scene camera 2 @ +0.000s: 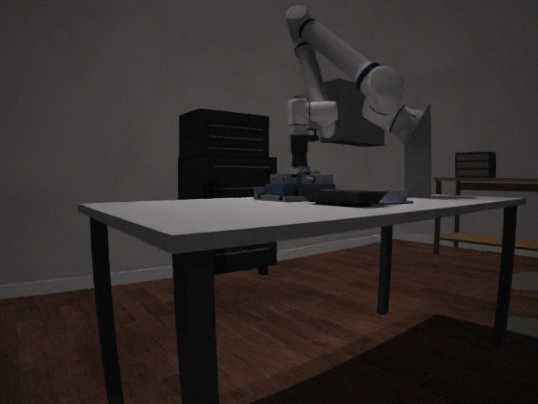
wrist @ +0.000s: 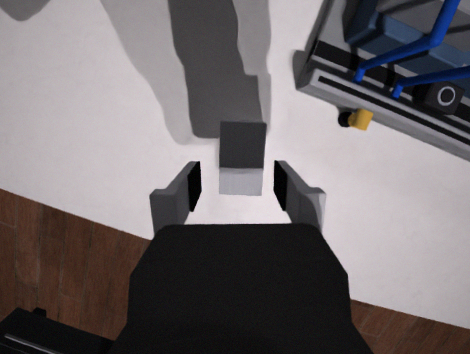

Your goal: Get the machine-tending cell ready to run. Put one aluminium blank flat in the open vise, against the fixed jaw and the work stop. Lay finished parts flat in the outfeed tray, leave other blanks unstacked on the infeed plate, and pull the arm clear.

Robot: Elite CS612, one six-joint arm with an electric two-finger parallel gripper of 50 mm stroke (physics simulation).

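Frame: origin at the arm's base, x back, y right, z up, level; centimetres.
Seen in the pictures: gripper, fingertip midpoint: [wrist: 237, 176]; arm's base, origin of the base link: [scene camera 2: 417, 130].
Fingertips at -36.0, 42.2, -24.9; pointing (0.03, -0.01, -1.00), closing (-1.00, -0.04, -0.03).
Observation:
Pixels of each thing's middle, then the offset from my fingertips to it, as dx, dy, dz. "pt": a spot on its surface instead.
- plain grey metal block, body centre: [wrist: 242, 155] -0.3, -0.5, -5.0
- vise, body centre: [scene camera 2: 300, 186] -22.0, -10.9, -2.0
- thin blue plate, surface spot: [scene camera 2: 404, 202] pt -24.3, -52.0, -6.5
- yellow-tipped fitting, body centre: [wrist: 361, 119] -9.9, -4.1, -3.8
A plain grey metal block [wrist: 242, 150] lies on the white table, just beyond the fingertips and in line with the gap between them; its far part is in shadow. My gripper [scene camera 2: 300, 169] [wrist: 237, 176] is open and empty, pointing down low over the table. The vise [scene camera 2: 281, 190] [wrist: 382, 39], blue with grey jaws, stands at upper right in the wrist view; its jaw gap and work stop cannot be made out. A dark tray [scene camera 2: 345, 197] stands nearer the camera in the scene view. Behind it, pale shapes [scene camera 2: 396, 195] sit by a thin blue plate [scene camera 2: 404, 202], too unclear to count.
Blue hoses [wrist: 437, 37] rise over the vise's base, and a yellow-tipped fitting [wrist: 362, 120] sticks out toward the block's side. The table's edge [wrist: 75, 212] runs close to the gripper. A black drawer cabinet [scene camera 2: 225, 135] [wrist: 55, 335] stands beyond the table.

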